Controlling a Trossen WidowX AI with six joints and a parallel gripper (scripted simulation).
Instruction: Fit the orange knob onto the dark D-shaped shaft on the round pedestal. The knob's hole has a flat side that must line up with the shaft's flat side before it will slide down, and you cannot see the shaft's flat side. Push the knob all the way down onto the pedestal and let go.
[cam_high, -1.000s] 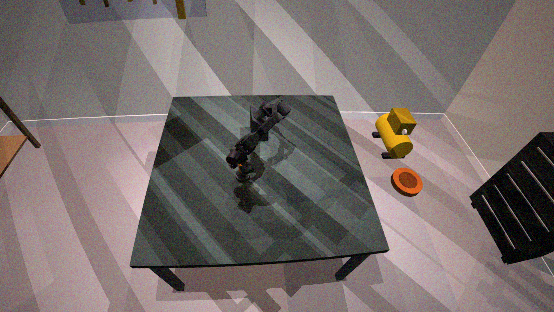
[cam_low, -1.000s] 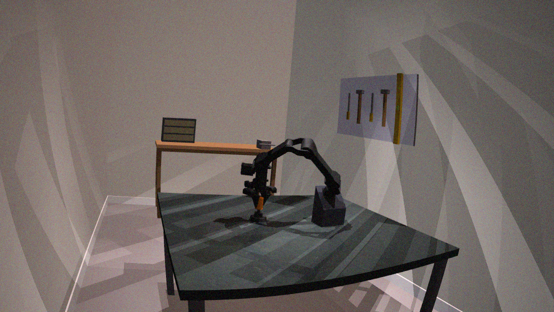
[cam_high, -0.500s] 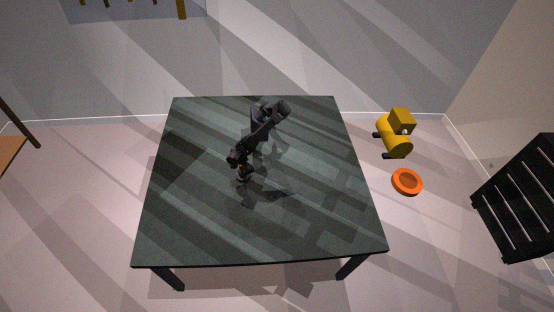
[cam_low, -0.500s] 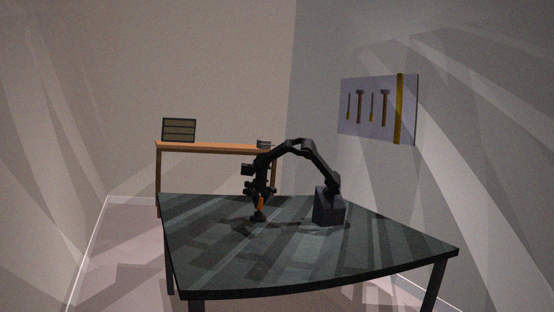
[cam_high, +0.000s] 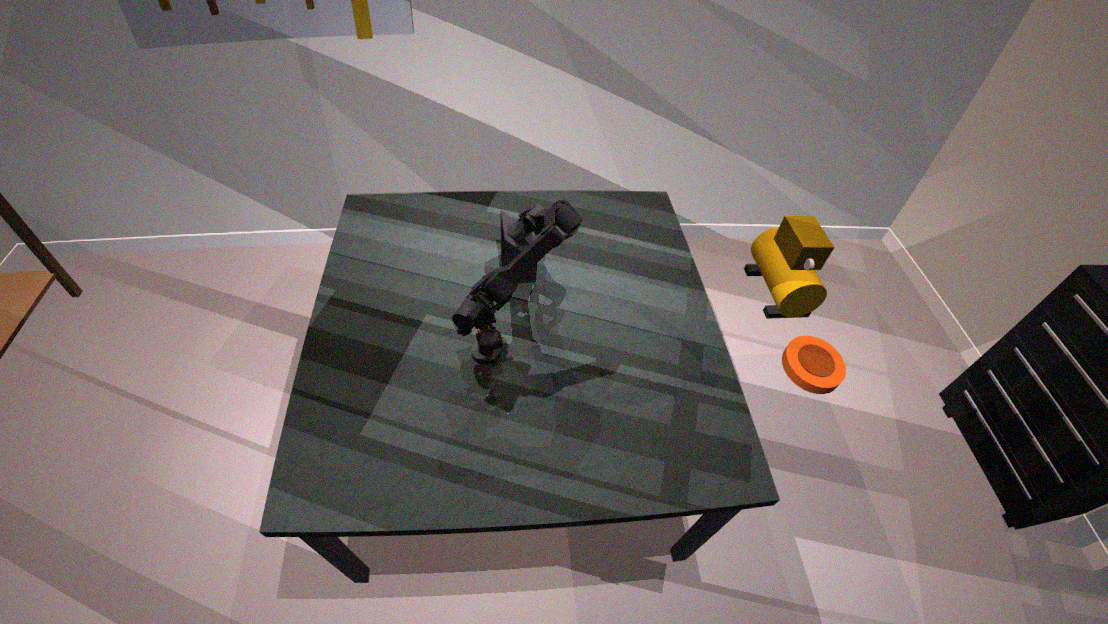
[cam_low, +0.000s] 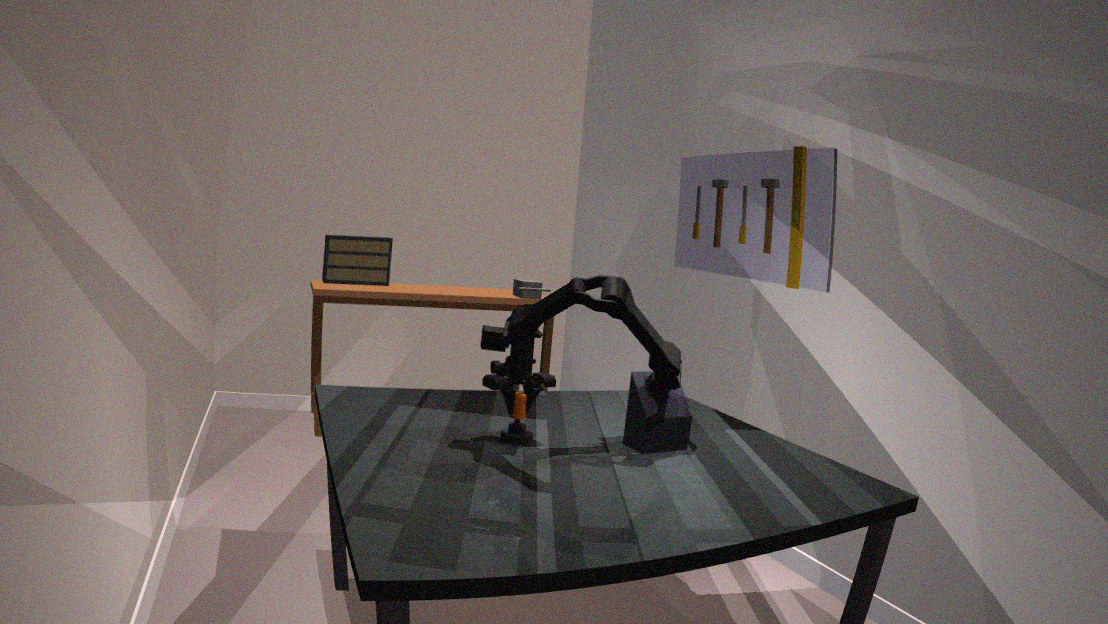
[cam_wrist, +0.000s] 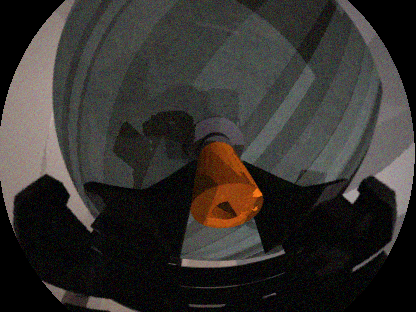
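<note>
The orange knob is 2 cm above my gripper tip. Round my gripper tip: round pedestal (4 cm below).
</note>
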